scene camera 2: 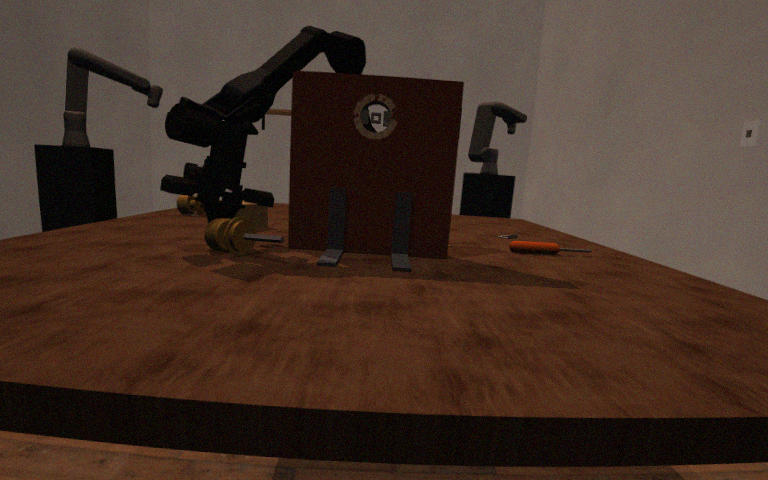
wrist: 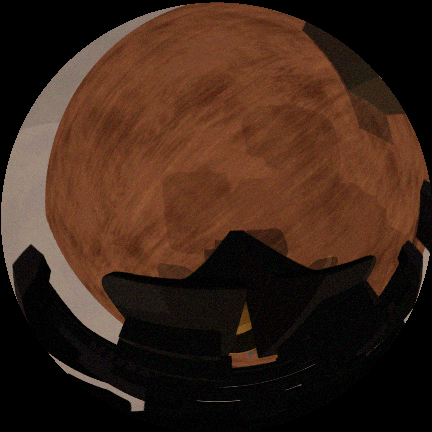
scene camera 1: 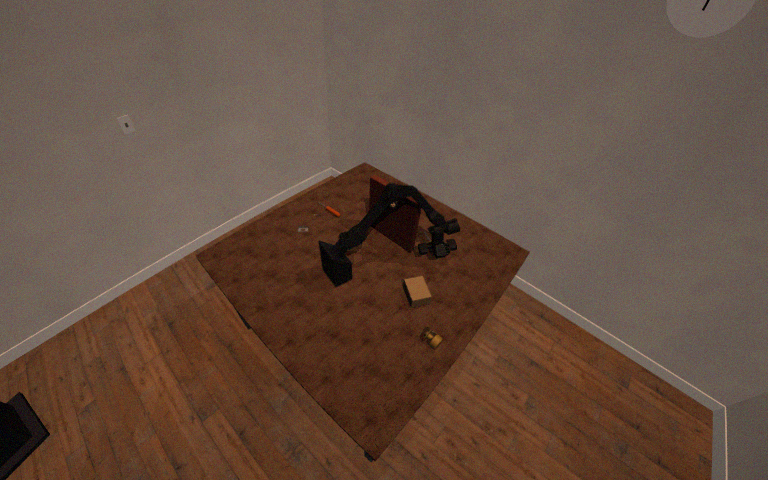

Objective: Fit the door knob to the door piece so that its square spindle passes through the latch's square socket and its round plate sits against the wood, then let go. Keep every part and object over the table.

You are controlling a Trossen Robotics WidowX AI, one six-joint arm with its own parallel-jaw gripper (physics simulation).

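Pixels of known places: gripper, fingertip midpoint: [wrist: 235,236] [scene camera 1: 436,257]; arm's base, link origin: [scene camera 1: 336,254].
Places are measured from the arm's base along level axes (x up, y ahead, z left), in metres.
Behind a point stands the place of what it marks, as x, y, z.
The brass door knob [scene camera 2: 237,235] {-0.126, 0.412, -0.336} lies on its side on the table, left of the door piece in scene camera 2, with its grey square spindle [scene camera 2: 265,238] {-0.126, 0.437, -0.291} pointing toward the panel's side. The dark red door piece [scene camera 1: 393,229] {-0.077, 0.343, -0.127} [scene camera 2: 373,169] {-0.007, 0.387, -0.107} stands upright; the latch's square socket [scene camera 2: 372,118] {0.084, 0.371, -0.111} shows inside its round hole. My gripper [scene camera 1: 440,253] {-0.149, 0.330, -0.384} [scene camera 2: 219,216] [wrist: 235,236] {-0.149, 0.330, -0.384} is shut and empty, pointing down over the knob's handle end; in scene camera 2 its tips overlap the handle's top, and contact cannot be told. In the wrist view a sliver of brass shows through the gap behind the fingertips.
A tan block [scene camera 1: 417,289] {-0.104, 0.067, -0.372} [scene camera 2: 257,217] {-0.137, 0.112, -0.320} and a second brass knob [scene camera 1: 433,339] {-0.108, -0.128, -0.519} [scene camera 2: 184,204] {-0.132, -0.089, -0.531} rest on the table [scene camera 1: 339,350] {-0.164, -0.318, -0.197} [scene camera 2: 373,350] {-0.164, 0.744, -0.193}. An orange screwdriver [scene camera 1: 333,211] {-0.140, 0.377, 0.267} [scene camera 2: 534,247] {-0.148, 0.395, 0.265} and a small metal part [scene camera 1: 303,229] {-0.162, 0.174, 0.336} [scene camera 2: 507,236] {-0.165, 0.169, 0.360} lie beyond the panel. Two brackets [scene camera 2: 337,212] {-0.088, 0.375, -0.167} [scene camera 2: 402,220] {-0.095, 0.410, -0.053} support the panel.
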